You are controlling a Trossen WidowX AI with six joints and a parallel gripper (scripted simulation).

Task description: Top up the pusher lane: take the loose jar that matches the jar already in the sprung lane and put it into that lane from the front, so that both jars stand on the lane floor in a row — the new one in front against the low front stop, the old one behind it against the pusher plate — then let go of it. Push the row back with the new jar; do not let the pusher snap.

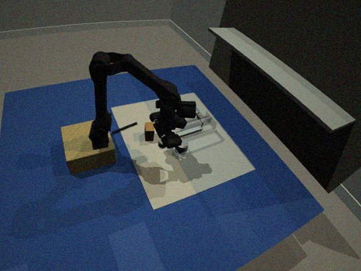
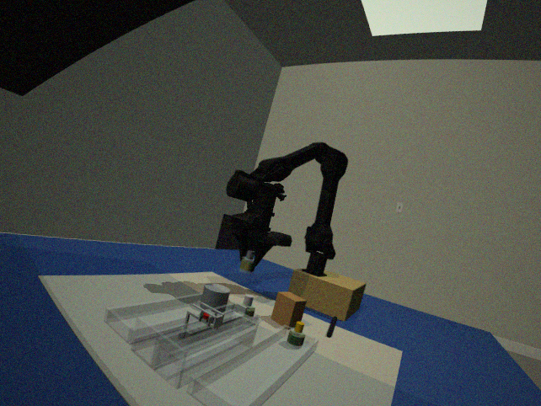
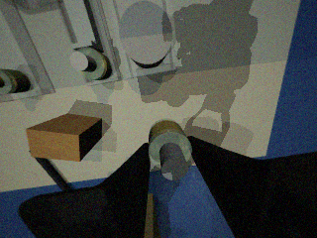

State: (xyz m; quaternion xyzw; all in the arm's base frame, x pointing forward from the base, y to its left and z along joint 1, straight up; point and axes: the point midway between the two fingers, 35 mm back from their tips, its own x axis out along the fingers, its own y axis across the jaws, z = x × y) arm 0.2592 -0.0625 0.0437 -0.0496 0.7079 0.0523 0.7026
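The brown block lies 20 mm behind my gripper tip, 140 mm to the left of it and 70 mm below it. The rest, counted from my gripper tip: wide grey cylinder: 110 mm ahead, 20 mm to the left, 80 mm below; then sprung lane: 220 mm ahead, 150 mm to the left, 90 mm below; then dark rod: 130 mm behind, 220 mm to the left, 100 mm below.
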